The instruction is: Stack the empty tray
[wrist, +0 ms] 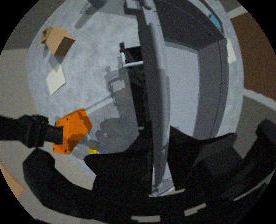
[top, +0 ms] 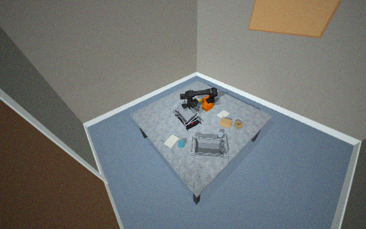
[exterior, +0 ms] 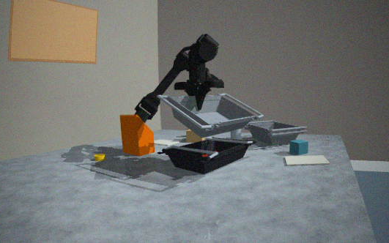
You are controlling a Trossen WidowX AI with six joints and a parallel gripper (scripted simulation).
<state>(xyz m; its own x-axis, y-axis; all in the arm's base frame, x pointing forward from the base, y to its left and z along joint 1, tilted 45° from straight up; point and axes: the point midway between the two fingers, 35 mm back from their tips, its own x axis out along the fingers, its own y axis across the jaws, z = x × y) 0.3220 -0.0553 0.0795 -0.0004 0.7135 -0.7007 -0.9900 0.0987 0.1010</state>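
Right now my gripper tip is 8 cm short of the grey tray and 1 cm to the left of it. The rest, counted from my gripper tip: box (34 cm behind, 44 cm to the left, 16 cm below); yellow disc (35 cm behind, 21 cm to the right, 17 cm below); teal cube (32 cm ahead, 21 cm to the left, 16 cm below).
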